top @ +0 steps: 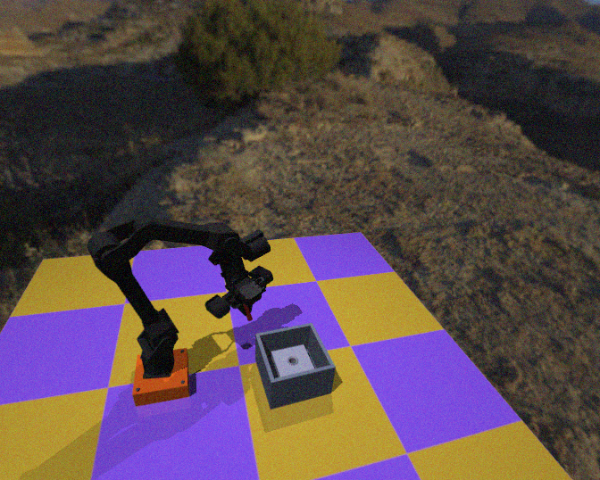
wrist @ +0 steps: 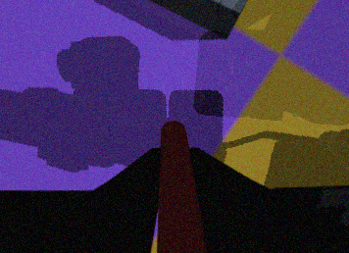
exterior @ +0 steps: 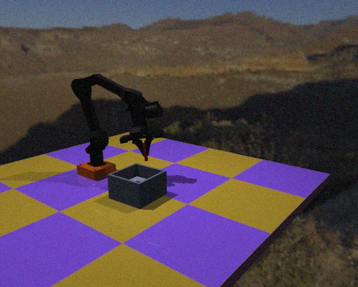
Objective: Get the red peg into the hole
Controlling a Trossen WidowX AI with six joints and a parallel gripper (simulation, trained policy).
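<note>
Right now my gripper tip is 13 cm to the left of the light grey plate, 11 cm short of it and 6 cm above it. Round my gripper tip: dark grey box (13 cm to the right, 11 cm ahead, 8 cm below); red peg (2 cm above).
</note>
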